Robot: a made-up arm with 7 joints. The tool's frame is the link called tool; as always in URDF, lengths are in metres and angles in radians. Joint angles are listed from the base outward. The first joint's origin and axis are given. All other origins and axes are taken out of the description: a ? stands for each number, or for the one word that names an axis. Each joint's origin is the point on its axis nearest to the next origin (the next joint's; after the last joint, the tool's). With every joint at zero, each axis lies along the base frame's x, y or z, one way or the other. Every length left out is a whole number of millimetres.
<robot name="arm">
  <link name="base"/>
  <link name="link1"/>
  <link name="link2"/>
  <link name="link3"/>
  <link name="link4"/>
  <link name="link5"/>
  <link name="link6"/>
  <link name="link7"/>
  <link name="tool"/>
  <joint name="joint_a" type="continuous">
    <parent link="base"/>
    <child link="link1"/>
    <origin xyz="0 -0.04 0.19" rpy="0 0 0"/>
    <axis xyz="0 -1 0"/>
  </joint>
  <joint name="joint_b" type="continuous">
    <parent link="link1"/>
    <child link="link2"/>
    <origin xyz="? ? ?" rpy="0 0 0"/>
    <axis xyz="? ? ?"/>
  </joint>
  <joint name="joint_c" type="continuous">
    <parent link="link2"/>
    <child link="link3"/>
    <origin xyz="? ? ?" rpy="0 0 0"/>
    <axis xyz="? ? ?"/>
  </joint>
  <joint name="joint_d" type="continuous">
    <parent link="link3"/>
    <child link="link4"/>
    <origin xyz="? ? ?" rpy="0 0 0"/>
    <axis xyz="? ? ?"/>
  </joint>
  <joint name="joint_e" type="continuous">
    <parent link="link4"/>
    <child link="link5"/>
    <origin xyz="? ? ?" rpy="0 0 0"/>
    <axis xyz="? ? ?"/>
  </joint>
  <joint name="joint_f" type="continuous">
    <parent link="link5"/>
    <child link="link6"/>
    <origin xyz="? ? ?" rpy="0 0 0"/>
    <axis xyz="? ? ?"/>
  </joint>
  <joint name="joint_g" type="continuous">
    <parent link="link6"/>
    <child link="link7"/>
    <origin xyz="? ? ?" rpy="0 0 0"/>
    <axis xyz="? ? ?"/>
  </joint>
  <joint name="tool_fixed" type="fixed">
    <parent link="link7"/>
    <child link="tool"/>
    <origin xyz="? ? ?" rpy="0 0 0"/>
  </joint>
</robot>
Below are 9 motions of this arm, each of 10 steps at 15 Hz.
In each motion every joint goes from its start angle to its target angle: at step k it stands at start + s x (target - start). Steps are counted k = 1, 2, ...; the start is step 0. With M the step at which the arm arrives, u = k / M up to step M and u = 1 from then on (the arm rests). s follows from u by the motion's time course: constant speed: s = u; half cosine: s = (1 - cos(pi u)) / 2; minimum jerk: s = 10 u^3 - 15 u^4 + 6 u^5.
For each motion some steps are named. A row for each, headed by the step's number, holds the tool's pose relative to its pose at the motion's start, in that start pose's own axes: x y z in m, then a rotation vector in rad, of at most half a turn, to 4 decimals.
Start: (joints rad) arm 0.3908 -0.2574 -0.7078 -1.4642 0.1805 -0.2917 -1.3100
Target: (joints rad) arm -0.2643 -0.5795 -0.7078 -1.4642 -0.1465 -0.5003 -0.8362
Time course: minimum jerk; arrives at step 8
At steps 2, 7, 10:
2: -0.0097 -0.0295 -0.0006 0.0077 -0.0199 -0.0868
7: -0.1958 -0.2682 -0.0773 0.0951 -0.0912 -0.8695
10: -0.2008 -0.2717 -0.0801 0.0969 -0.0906 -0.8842

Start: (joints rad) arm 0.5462 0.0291 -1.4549 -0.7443 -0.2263 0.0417 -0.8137
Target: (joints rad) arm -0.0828 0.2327 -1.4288 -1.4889 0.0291 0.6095 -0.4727
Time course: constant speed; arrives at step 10
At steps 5, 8, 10:
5: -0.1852 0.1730 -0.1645 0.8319 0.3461 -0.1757
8: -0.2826 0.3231 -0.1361 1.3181 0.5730 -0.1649
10: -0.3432 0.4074 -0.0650 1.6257 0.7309 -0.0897

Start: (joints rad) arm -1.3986 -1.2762 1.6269 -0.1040 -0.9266 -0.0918 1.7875
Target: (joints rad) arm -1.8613 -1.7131 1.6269 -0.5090 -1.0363 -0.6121 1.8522
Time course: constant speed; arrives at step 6
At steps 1, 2, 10:
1: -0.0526 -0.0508 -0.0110 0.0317 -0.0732 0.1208
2: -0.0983 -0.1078 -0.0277 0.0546 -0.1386 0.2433
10: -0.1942 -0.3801 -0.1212 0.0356 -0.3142 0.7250

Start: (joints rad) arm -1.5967 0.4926 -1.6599 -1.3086 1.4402 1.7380 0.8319
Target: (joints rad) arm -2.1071 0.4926 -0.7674 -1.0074 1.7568 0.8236 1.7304
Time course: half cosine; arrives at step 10
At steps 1, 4, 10:
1: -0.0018 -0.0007 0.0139 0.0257 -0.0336 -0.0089
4: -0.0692 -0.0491 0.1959 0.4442 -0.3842 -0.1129
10: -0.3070 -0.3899 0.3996 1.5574 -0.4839 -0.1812

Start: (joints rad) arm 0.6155 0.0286 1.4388 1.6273 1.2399 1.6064 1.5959
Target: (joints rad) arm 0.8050 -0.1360 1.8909 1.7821 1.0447 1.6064 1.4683
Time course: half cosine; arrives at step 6
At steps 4, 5, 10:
4: 0.0941 -0.1381 -0.1057 -0.3271 -0.1071 -0.1534
5: 0.1101 -0.1753 -0.1289 -0.4065 -0.1278 -0.1783
10: 0.1152 -0.1891 -0.1371 -0.4355 -0.1349 -0.1862

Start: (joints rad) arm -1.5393 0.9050 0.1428 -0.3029 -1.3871 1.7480 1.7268
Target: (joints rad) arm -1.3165 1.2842 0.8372 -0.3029 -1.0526 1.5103 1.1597
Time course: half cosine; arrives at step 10
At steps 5, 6, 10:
5: 0.0541 0.1819 0.0838 0.1689 0.1429 -0.0047
6: 0.0923 0.2324 0.1122 0.2273 0.1775 -0.0097
10: 0.2121 0.3246 0.1719 0.3660 0.2360 -0.0286

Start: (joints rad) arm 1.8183 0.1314 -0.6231 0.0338 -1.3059 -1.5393 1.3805
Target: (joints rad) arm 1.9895 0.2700 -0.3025 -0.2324 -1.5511 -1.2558 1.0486
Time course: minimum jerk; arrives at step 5
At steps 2, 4, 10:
2: -0.0918 -0.0086 0.0225 -0.0243 0.0695 0.2990
4: -0.2451 -0.1048 0.0594 -0.0894 0.1313 0.9138
10: -0.2560 -0.1185 0.0615 -0.0977 0.1323 0.9718

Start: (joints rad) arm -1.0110 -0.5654 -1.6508 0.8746 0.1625 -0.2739 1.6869
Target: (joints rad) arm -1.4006 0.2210 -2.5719 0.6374 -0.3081 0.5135 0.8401
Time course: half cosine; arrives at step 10
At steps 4, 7, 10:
4: 0.1855 -0.1838 -0.0976 -0.5612 -0.1513 -0.0403
7: 0.3503 -0.4734 -0.0648 -1.2039 0.0072 -0.2913
10: 0.3701 -0.5829 -0.0081 -1.3806 0.2090 -0.4887

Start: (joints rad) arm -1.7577 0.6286 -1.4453 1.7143 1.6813 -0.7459 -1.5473
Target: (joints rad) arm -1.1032 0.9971 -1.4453 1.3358 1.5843 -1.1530 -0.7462
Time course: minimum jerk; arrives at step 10
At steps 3, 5, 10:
3: -0.0366 0.0528 -0.0263 -0.0252 0.0206 -0.2707
5: -0.0949 0.1843 -0.0697 -0.0521 0.1058 -0.8065
10: -0.1224 0.4105 -0.0873 -0.0696 0.3592 -1.5004

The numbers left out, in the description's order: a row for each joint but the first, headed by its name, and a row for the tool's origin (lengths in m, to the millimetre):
joint_b: xyz 0.33 0 -0.02, axis 0 0 1
joint_c: xyz 0.14 0.05 0, axis -1 0 0
joint_d: xyz 0 0.14 -0.07, axis 0 -1 0
joint_e: xyz 0.14 0 -0.29, axis 1 0 0
joint_f: xyz 0 0.05 0.09, axis 0 1 0
joint_g: xyz 0.23 0 -0.17, axis 0 0 -1
tool: xyz 0.06 0.04 0

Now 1 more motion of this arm.
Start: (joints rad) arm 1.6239 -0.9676 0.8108 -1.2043 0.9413 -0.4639 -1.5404
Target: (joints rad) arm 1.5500 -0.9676 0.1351 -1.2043 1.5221 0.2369 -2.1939
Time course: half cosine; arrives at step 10
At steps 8, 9, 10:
8: 0.1503 0.3508 -0.0548 0.8984 -1.0258 0.5576
9: 0.1586 0.3763 -0.0435 0.9452 -1.1328 0.5927
10: 0.1613 0.3848 -0.0392 0.9603 -1.1705 0.6041

